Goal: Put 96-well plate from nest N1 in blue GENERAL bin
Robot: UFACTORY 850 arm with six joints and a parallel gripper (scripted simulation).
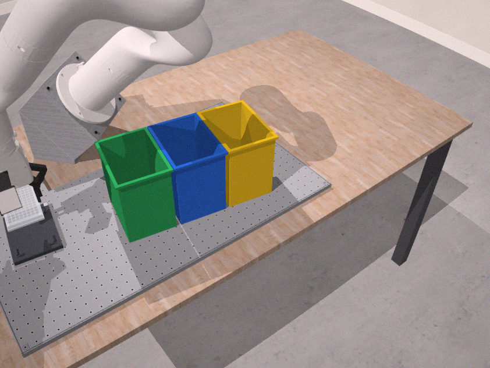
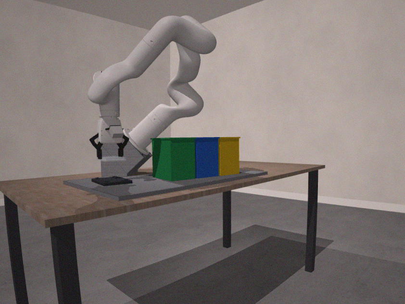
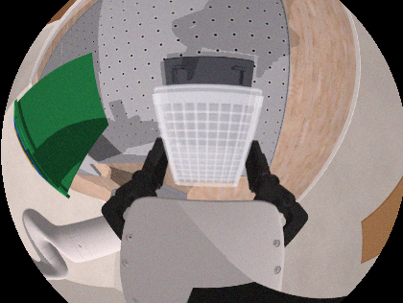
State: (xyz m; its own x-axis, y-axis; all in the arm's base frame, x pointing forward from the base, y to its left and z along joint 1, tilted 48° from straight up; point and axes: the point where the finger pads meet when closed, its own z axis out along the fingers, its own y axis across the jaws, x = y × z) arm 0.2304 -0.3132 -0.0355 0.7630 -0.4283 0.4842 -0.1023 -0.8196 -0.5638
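Right now my hand is 10 cm above the dark plate nest. The rest, counted from my hand: green bin: 26 cm to the left, 9 cm ahead, 2 cm below; then blue bin: 39 cm to the left, 12 cm ahead, 2 cm below; then white 96-well plate: 1 cm below.
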